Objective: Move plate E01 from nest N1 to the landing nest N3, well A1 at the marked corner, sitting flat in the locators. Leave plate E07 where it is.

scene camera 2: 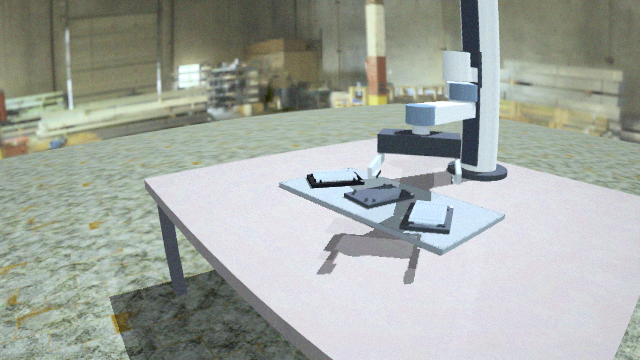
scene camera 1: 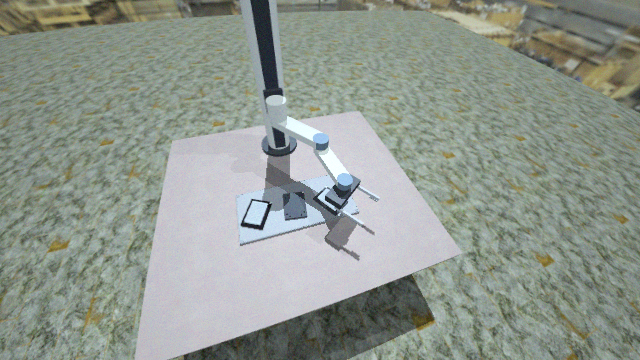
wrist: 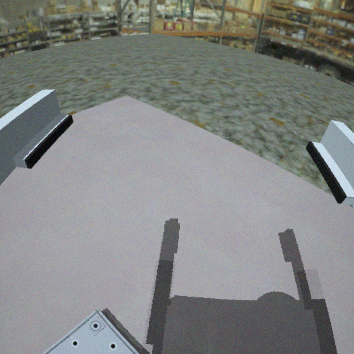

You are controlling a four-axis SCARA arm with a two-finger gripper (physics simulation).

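Observation:
A light plate (scene camera 1: 256,212) (scene camera 2: 428,213) sits in a dark nest at the left end of the base board in scene camera 1. Another light plate (scene camera 1: 327,196) (scene camera 2: 334,176) sits in a dark nest at the board's other end, partly hidden by the gripper in scene camera 1. The middle nest (scene camera 1: 295,207) (scene camera 2: 377,196) is dark, shaded and shows no plate. Labels and marked corners are too small to read, so I cannot tell which plate is E01. My gripper (scene camera 1: 375,215) (scene camera 2: 415,172) (wrist: 191,113) is open and empty, above the board, its fingers reaching past the board's end.
The base board (scene camera 1: 275,226) (scene camera 2: 475,217) (wrist: 93,344) lies on the pink table (scene camera 1: 210,280) (scene camera 2: 500,300) (wrist: 100,225); its corner shows at the wrist view's bottom left. The arm's column (scene camera 1: 270,65) (scene camera 2: 487,100) stands behind the board. The gripper's shadow falls on the table.

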